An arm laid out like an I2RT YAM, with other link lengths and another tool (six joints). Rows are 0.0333 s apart.
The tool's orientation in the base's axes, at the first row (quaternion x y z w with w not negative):
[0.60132, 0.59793, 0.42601, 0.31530]
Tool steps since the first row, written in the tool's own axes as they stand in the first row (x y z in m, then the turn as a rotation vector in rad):
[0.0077, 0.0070, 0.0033, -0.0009, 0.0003, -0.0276]
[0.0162, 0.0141, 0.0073, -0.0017, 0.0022, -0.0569]
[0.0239, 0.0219, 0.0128, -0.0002, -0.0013, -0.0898]
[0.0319, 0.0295, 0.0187, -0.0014, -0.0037, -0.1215]
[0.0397, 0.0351, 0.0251, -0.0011, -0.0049, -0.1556]
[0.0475, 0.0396, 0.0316, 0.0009, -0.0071, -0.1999]
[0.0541, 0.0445, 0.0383, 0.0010, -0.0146, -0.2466]
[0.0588, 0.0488, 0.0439, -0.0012, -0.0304, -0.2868]
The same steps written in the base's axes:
[0.0055, 0.0074, 0.0058, -0.0243, -0.0045, 0.0122]
[0.0116, 0.0157, 0.0115, -0.0495, -0.0093, 0.0267]
[0.0194, 0.0234, 0.0171, -0.0804, -0.0118, 0.0382]
[0.0274, 0.0314, 0.0223, -0.1096, -0.0169, 0.0498]
[0.0350, 0.0395, 0.0256, -0.1405, -0.0209, 0.0637]
[0.0422, 0.0476, 0.0278, -0.1811, -0.0245, 0.0814]
[0.0499, 0.0546, 0.0301, -0.2260, -0.0299, 0.0952]
[0.0564, 0.0596, 0.0321, -0.2687, -0.0359, 0.0985]

